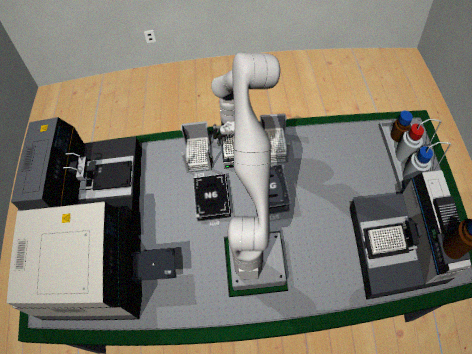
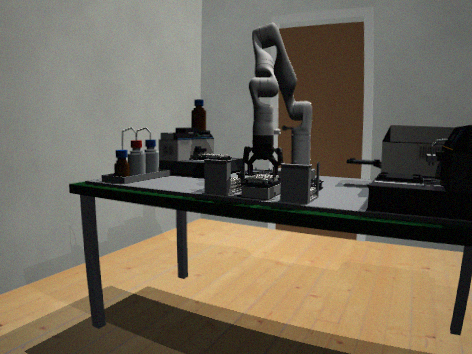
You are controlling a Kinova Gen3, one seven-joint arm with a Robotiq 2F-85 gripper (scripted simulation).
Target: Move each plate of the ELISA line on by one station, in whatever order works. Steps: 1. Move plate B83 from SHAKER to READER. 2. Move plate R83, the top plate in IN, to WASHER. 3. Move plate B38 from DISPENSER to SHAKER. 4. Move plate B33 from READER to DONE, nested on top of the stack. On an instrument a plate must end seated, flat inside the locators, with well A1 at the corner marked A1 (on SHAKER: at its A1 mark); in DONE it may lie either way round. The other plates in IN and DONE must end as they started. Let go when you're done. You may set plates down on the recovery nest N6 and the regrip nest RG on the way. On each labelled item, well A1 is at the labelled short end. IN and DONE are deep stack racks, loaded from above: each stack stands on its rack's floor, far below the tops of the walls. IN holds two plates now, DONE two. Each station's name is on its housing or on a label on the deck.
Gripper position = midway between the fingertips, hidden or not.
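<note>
My gripper (image 2: 262, 176) is visible to me, and so is an N6 nest (image 1: 222, 190).
</note>
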